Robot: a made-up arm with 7 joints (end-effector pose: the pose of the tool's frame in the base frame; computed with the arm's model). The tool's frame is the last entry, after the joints. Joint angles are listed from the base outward.
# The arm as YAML. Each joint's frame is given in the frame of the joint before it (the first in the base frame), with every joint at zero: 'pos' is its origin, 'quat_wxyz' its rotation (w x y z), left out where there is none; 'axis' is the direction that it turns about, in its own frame. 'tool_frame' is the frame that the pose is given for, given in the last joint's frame.
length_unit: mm
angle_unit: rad
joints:
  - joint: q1
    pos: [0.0, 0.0, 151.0]
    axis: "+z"
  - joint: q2
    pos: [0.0, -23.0, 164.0]
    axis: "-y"
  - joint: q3
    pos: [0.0, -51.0, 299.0]
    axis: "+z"
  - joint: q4
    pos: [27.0, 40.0, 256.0]
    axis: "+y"
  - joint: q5
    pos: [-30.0, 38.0, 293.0]
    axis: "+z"
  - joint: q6
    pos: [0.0, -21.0, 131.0]
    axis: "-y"
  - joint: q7
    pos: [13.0, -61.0, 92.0]
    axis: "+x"
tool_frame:
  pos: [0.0, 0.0, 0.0]
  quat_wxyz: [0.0, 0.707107, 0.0, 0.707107]
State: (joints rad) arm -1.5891 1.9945 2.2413 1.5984 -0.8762 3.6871 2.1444
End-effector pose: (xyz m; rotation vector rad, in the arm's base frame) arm 0.2240 0.4638 -0.1442 -2.0253 -0.6610 0.9305
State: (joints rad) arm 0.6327 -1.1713 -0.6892 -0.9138 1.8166 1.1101 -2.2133
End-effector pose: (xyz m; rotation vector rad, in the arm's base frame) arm 0.5155 0.5523 0.8707 -0.4839 1.5072 2.6631
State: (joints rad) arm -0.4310 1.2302 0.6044 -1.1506 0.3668 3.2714 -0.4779
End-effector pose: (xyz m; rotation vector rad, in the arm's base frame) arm -0.7549 0.0941 0.3305 1.8879 0.4119 0.6016
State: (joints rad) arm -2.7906 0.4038 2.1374 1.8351 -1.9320 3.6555 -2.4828
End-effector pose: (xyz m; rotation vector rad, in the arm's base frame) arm 0.5192 -0.0329 0.7438 -1.5291 1.3160 0.9999
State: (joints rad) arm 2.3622 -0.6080 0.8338 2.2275 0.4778 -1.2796 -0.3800
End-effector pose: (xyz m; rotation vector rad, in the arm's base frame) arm -0.3296 0.0524 0.3905 -0.5691 0.5678 -1.0464
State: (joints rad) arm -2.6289 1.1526 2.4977 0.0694 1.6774 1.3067 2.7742
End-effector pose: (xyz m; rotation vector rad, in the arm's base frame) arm 0.8368 0.4754 0.6370 -0.0628 1.4351 1.1007
